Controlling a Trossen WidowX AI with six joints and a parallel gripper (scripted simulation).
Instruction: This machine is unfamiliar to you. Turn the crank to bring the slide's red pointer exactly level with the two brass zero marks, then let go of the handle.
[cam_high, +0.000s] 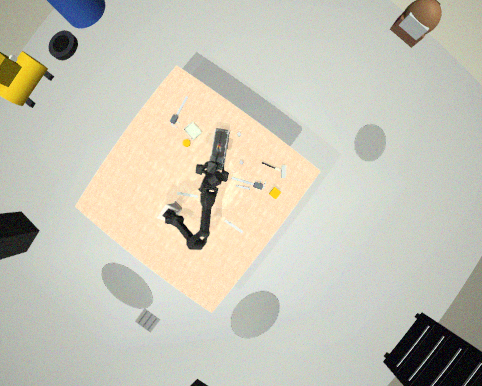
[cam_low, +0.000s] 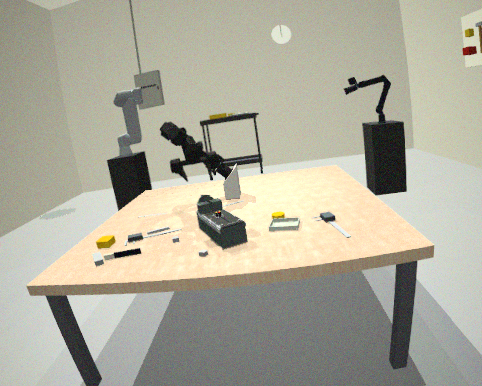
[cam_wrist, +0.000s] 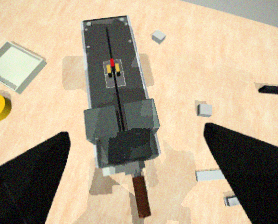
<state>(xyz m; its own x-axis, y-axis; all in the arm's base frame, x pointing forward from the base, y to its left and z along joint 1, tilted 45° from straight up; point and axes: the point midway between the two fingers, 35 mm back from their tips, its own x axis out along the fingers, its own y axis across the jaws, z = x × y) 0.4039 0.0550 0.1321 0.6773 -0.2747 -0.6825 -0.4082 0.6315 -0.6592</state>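
The crank lies 120 mm below my gripper tip, 40 mm behind it and 20 mm to the right of it. From my gripper tip the other things lie so: red pointer (110 mm below, 110 mm ahead, 80 mm to the left); then brown crank handle (140 mm below, 50 mm behind, 30 mm to the right); then yellow disc (280 mm to the left, 190 mm below, 10 mm behind).
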